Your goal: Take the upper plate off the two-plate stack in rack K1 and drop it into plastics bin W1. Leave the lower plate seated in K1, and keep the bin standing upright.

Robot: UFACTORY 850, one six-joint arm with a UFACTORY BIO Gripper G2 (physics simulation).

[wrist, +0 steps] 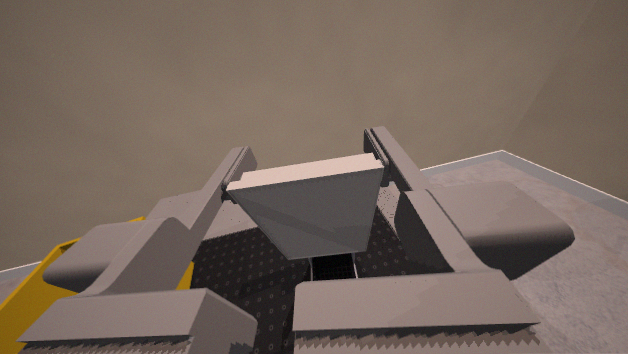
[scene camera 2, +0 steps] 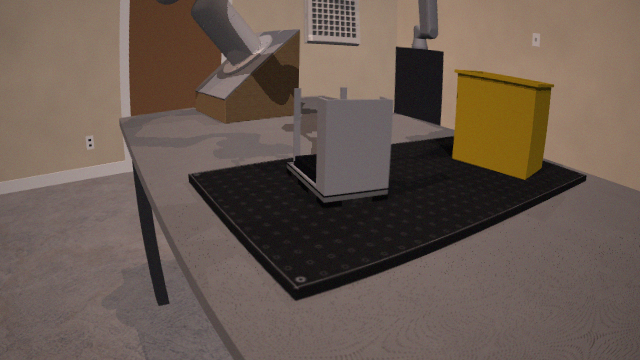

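My gripper [wrist: 306, 166] is shut on the upper plate, a white plate [scene camera 2: 333, 21] [wrist: 315, 210] with a grid of square wells, gripped at its two sides. In scene camera 2 the plate hangs high above and behind rack K1, gridded face toward the camera, its top cut off by the frame; the gripper is out of that view. Grey rack K1 [scene camera 2: 355, 145] stands on the black board. The lower plate, black [scene camera 2: 307, 164] [wrist: 333, 267], sits low in K1, mostly hidden. The yellow plastics bin W1 [scene camera 2: 492, 125] [wrist: 27, 302] stands upright to the right of K1 in scene camera 2.
The black perforated board [scene camera 2: 280, 220] [wrist: 240, 255] lies on the grey table [scene camera 2: 450, 300]. Upright posts [scene camera 2: 297, 125] rise from K1. The arm's sloped wooden base [scene camera 2: 270, 85] stands at the table's back left. Another arm [scene camera 2: 427, 20] stands on a dark pedestal [scene camera 2: 419, 85] behind the table.
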